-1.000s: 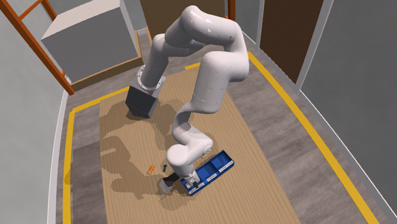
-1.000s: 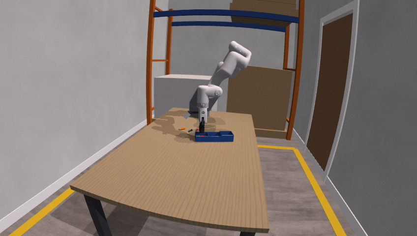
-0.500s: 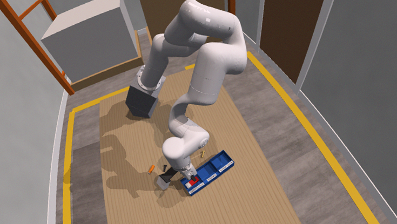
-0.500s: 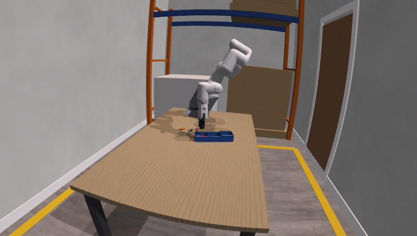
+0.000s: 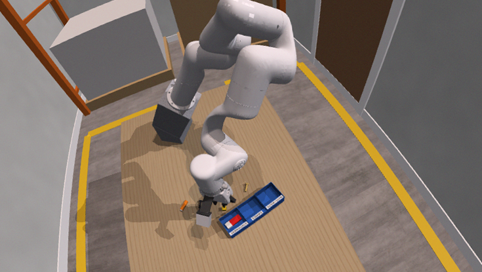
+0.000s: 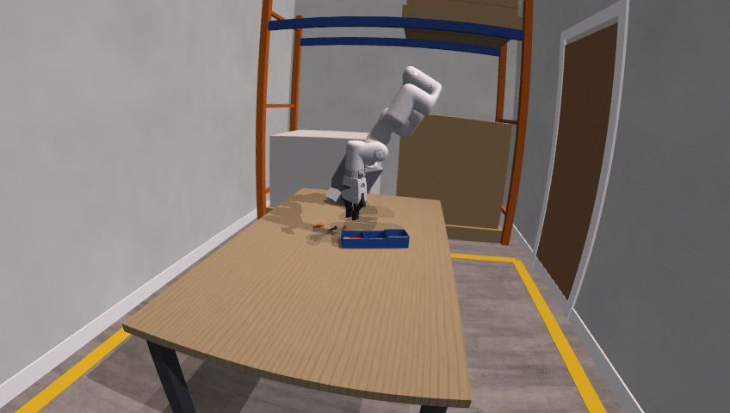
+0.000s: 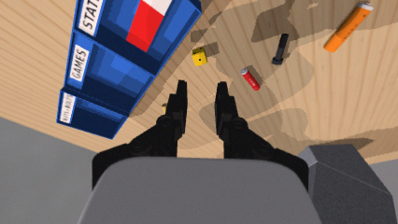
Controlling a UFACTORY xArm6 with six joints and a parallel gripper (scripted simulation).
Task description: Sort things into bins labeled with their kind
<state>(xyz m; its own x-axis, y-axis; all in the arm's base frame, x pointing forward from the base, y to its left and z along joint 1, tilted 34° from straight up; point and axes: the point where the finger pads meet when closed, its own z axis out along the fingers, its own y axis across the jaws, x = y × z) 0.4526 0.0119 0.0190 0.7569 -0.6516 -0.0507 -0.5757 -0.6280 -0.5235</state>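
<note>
Right now my hand is 9 cm above the yellow die. The rest, counted from my hand: red battery (9 cm below, 8 cm behind, 4 cm to the right); eraser (9 cm below, 7 cm ahead, 1 cm to the left); black bolt (9 cm to the right, 9 cm below, 6 cm behind).
</note>
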